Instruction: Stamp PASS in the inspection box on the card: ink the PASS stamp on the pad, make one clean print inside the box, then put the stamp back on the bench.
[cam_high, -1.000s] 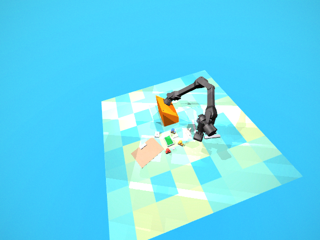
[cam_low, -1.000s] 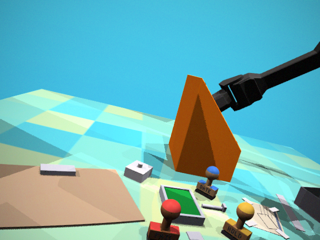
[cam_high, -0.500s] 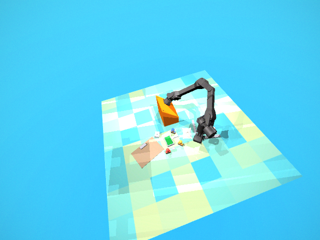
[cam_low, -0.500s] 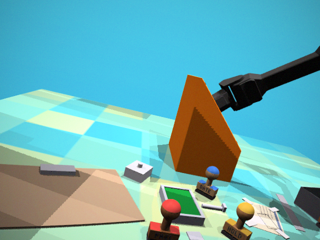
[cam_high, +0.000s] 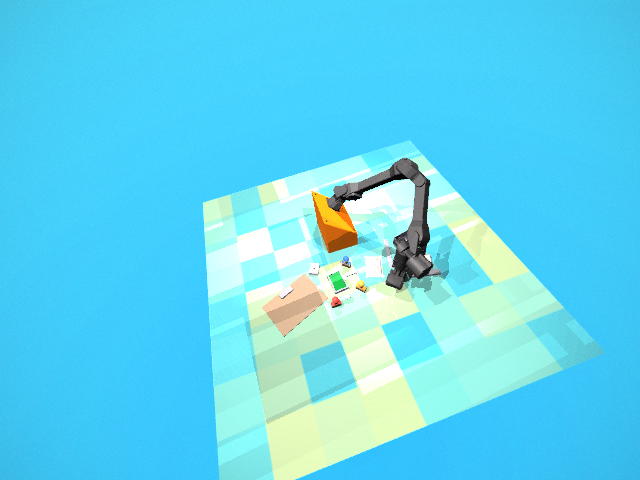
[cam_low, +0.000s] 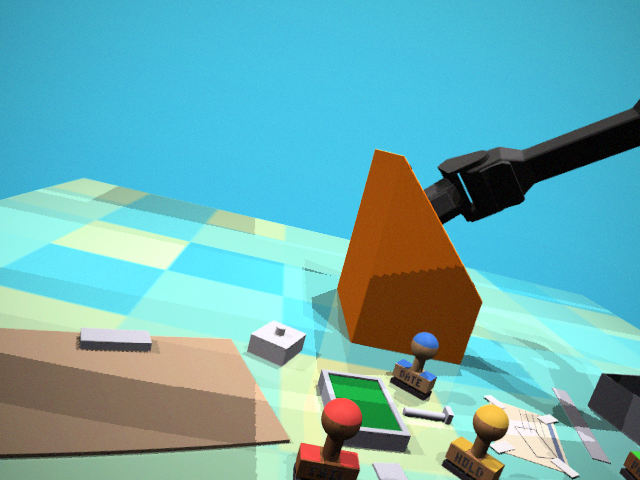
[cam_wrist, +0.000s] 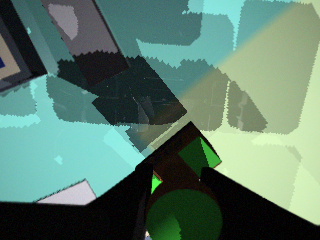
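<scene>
Now: gripper tip right at the green-knobbed stamp. Also, from my gripper tip: yellow hold stamp (150 mm to the right, 20 mm below, 10 mm ahead); card (80 mm behind, 70 mm to the right, 40 mm below); labelled stamp-pad box (120 mm to the left, 60 mm behind, 30 mm below).
</scene>
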